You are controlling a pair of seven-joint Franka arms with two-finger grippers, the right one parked.
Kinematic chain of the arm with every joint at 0, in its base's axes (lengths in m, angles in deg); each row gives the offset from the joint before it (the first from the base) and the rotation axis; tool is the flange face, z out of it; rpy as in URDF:
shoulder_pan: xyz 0 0 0.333 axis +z
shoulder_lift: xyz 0 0 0 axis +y
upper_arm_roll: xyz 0 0 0.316 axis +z
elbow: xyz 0.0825 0 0 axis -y
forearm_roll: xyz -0.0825 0 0.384 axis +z
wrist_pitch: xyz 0 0 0 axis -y
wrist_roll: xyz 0.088 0 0 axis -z
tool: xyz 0 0 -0.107 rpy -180 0 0
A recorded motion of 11 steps. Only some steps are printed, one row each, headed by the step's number.
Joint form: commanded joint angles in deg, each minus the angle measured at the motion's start. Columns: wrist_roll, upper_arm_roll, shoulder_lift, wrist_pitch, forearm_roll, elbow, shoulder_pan.
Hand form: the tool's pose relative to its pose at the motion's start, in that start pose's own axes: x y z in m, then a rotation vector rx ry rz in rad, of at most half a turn. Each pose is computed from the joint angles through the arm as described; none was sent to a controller.
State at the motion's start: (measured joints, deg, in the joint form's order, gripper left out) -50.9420 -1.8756 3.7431 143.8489 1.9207 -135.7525 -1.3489
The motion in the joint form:
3: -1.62 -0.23 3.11 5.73 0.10 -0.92 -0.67
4: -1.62 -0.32 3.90 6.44 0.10 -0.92 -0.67
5: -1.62 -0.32 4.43 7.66 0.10 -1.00 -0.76
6: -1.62 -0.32 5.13 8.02 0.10 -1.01 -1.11
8: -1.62 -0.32 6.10 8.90 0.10 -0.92 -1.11
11: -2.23 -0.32 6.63 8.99 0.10 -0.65 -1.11
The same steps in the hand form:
3: -0.0068 0.0060 0.0244 -0.0265 0.0149 -0.0102
4: -0.0076 0.0066 0.0302 -0.0263 0.0131 -0.0086
5: -0.0079 0.0078 0.0335 -0.0352 0.0190 -0.0069
6: -0.0109 0.0094 0.0391 -0.0314 0.0143 -0.0007
8: -0.0108 0.0098 0.0457 -0.0321 0.0134 -0.0006
11: -0.0103 0.0106 0.0486 -0.0301 0.0111 -0.0113

